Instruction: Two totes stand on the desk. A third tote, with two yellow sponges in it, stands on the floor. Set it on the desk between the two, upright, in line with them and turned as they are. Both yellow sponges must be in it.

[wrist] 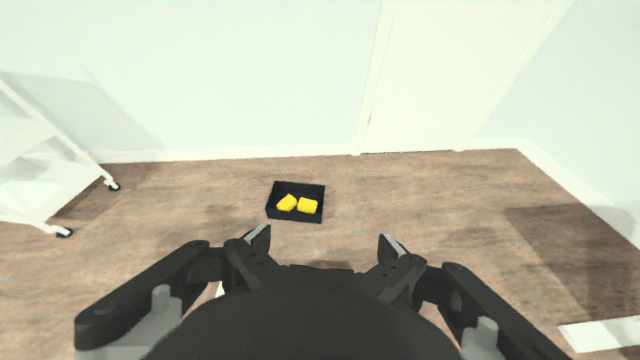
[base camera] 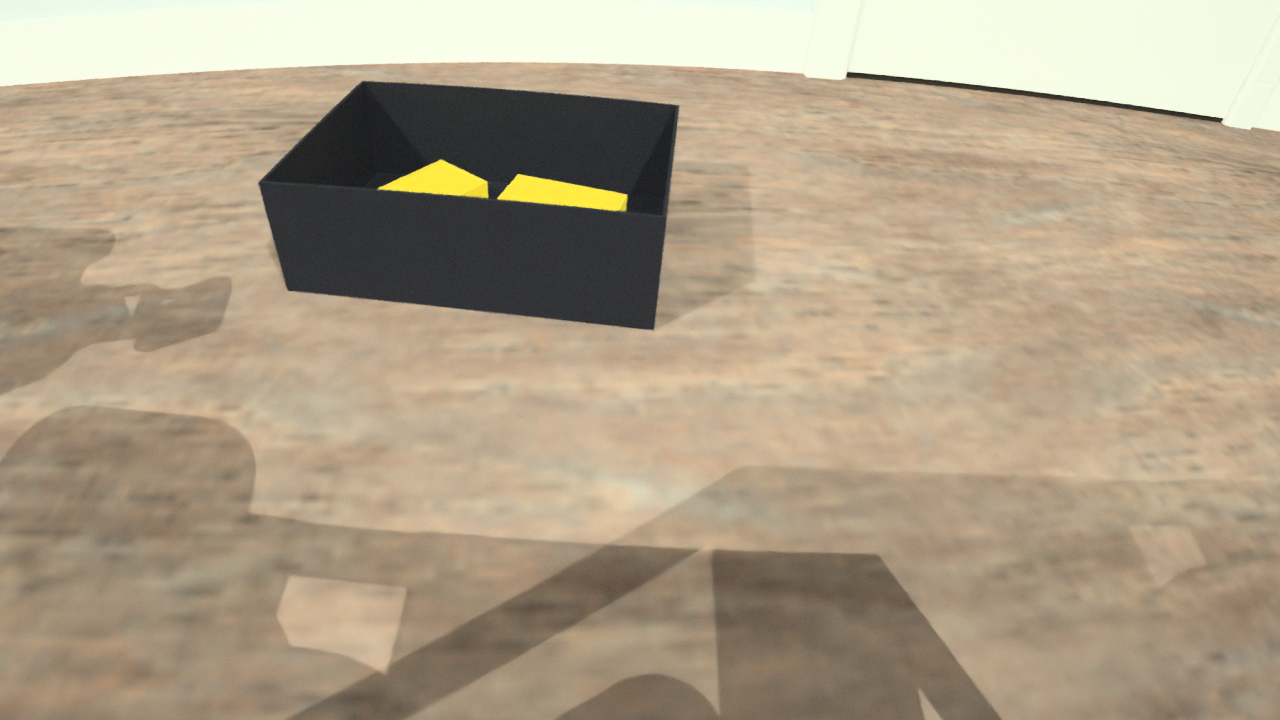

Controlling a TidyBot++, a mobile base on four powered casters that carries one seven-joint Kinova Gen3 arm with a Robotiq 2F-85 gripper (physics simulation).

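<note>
A black open tote (base camera: 474, 255) (wrist: 294, 216) stands upright on the floor, ahead of the base and turned slightly. Two yellow sponges lie in it side by side: the left sponge (base camera: 438, 180) (wrist: 286, 202) is angled, and the right sponge (base camera: 563, 193) (wrist: 307, 205) lies nearly along the long wall. The near wall hides their lower parts in the base camera view. My gripper (wrist: 323, 240) is open and empty, high above the floor and apart from the tote. The desk top and its two totes do not show.
A white wheeled cart (wrist: 75, 145) stands at the left in the wrist view. A white desk foot (wrist: 600, 334) lies at the lower right. Behind the tote are a wall (wrist: 225, 75) and a pale door (wrist: 450, 75). Shadows of the robot fall on the floor (base camera: 939, 376).
</note>
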